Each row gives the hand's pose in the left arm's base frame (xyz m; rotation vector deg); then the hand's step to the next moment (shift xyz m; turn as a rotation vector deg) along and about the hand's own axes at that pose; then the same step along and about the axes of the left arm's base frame.
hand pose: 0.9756 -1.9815 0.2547 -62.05 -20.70 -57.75
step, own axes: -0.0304 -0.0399 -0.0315 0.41 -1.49 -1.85
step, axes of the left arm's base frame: -0.0555 -0.0159 -0.0131 -1.40 -1.95 0.26
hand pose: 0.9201 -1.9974 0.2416 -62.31 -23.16 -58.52
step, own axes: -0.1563 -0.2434 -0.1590 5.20 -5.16 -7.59
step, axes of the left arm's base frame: -0.3143 -0.0857 -0.0532 -3.15 -9.59 3.06
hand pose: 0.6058 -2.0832 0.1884 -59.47 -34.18 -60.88
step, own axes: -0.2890 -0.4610 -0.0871 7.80 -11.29 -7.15
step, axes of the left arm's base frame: -0.5433 -0.0110 -0.0914 -7.66 -10.97 7.77
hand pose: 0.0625 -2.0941 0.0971 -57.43 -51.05 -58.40
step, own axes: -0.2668 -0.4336 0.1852 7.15 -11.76 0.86
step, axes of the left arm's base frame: -0.5106 0.1565 -0.0909 -9.29 -3.31 9.64
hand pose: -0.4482 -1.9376 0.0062 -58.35 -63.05 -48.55
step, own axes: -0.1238 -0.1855 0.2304 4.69 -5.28 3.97
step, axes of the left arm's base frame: -0.2704 0.1652 -0.0489 -4.86 1.83 6.22
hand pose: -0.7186 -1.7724 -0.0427 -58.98 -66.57 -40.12
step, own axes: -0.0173 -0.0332 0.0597 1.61 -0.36 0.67
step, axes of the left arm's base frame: -0.0575 0.0406 -0.0037 -0.13 0.57 1.68
